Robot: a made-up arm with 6 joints. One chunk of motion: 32 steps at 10 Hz.
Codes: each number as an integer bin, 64 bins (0 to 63) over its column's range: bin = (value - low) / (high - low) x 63, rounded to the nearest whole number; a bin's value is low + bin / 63 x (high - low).
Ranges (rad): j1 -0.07..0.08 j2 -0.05..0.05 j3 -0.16..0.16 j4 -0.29..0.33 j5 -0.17..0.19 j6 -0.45..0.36
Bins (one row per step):
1: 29 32 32 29 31 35
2: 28 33 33 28 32 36
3: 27 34 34 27 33 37
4: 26 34 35 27 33 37
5: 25 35 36 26 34 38
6: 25 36 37 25 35 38
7: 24 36 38 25 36 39
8: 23 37 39 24 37 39
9: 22 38 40 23 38 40
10: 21 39 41 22 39 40
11: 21 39 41 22 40 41
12: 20 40 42 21 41 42
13: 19 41 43 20 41 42
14: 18 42 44 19 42 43
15: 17 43 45 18 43 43
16: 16 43 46 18 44 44
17: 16 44 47 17 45 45
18: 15 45 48 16 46 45
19: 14 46 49 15 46 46
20: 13 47 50 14 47 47
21: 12 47 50 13 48 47
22: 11 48 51 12 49 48
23: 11 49 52 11 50 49
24: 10 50 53 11 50 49
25: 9 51 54 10 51 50
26: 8 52 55 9 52 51
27: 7 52 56 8 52 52
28: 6 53 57 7 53 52
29: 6 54 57 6 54 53
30: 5 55 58 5 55 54
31: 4 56 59 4 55 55
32: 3 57 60 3 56 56
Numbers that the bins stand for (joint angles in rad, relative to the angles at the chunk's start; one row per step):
1: -0.0010 0.0008 0.0025 -0.0046 0.0071 0.0000
2: -0.0033 0.0024 0.0076 -0.0144 0.0129 0.0129
3: -0.0057 0.0040 0.0127 -0.0243 0.0186 0.0257
4: -0.0081 0.0040 0.0178 -0.0243 0.0186 0.0257
5: -0.0105 0.0056 0.0229 -0.0341 0.0243 0.0386
6: -0.0105 0.0071 0.0279 -0.0440 0.0300 0.0386
7: -0.0129 0.0071 0.0330 -0.0440 0.0357 0.0514
8: -0.0152 0.0087 0.0381 -0.0538 0.0414 0.0514
9: -0.0176 0.0103 0.0432 -0.0637 0.0471 0.0643
10: -0.0200 0.0119 0.0483 -0.0735 0.0529 0.0643
11: -0.0200 0.0119 0.0483 -0.0735 0.0586 0.0771
12: -0.0224 0.0135 0.0533 -0.0833 0.0643 0.0900
13: -0.0248 0.0151 0.0584 -0.0932 0.0643 0.0900
14: -0.0271 0.0167 0.0635 -0.1030 0.0700 0.1029
15: -0.0295 0.0183 0.0686 -0.1129 0.0757 0.1029
16: -0.0319 0.0183 0.0737 -0.1129 0.0814 0.1157
17: -0.0319 0.0198 0.0787 -0.1227 0.0871 0.1286
18: -0.0343 0.0214 0.0838 -0.1325 0.0929 0.1286
19: -0.0367 0.0230 0.0889 -0.1424 0.0929 0.1414
20: -0.0390 0.0246 0.0940 -0.1522 0.0986 0.1543
21: -0.0414 0.0246 0.0940 -0.1621 0.1043 0.1543
22: -0.0438 0.0262 0.0990 -0.1719 0.1100 0.1671
23: -0.0438 0.0278 0.1041 -0.1817 0.1157 0.1800
24: -0.0462 0.0294 0.1092 -0.1817 0.1157 0.1800
25: -0.0486 0.0310 0.1143 -0.1916 0.1214 0.1929
26: -0.0510 0.0325 0.1194 -0.2014 0.1271 0.2057
27: -0.0533 0.0325 0.1244 -0.2113 0.1271 0.2186
28: -0.0557 0.0341 0.1295 -0.2211 0.1329 0.2186
29: -0.0557 0.0357 0.1295 -0.2310 0.1386 0.2314
30: -0.0581 0.0373 0.1346 -0.2408 0.1443 0.2443
31: -0.0605 0.0389 0.1397 -0.2506 0.1443 0.2571
32: -0.0629 0.0405 0.1448 -0.2605 0.1500 0.2700

